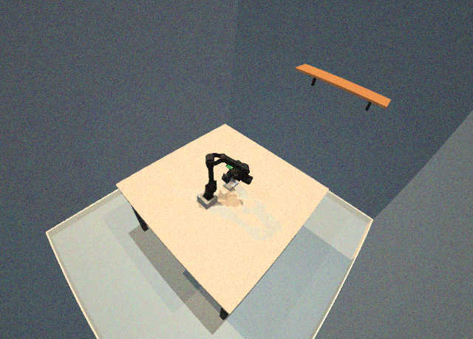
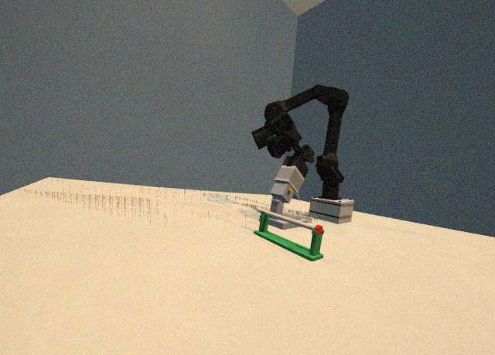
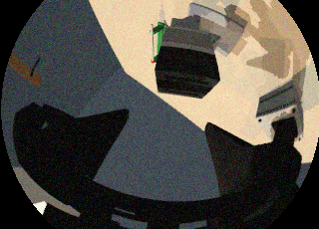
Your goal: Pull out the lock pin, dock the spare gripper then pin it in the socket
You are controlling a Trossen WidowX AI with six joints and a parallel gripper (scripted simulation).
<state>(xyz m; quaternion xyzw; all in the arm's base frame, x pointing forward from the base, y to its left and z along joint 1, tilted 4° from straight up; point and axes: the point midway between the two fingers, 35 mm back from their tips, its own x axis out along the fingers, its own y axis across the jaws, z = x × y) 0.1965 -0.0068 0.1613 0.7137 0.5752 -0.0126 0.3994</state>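
The green cradle is 17 cm ahead of my gripper tip, 10 cm to the left of it and 18 cm below it. From my gripper tip the other things lie so: spare gripper: 3 cm ahead, 2 cm to the right, 8 cm below; grey mount: 5 cm ahead, 1 cm to the right, 15 cm below.
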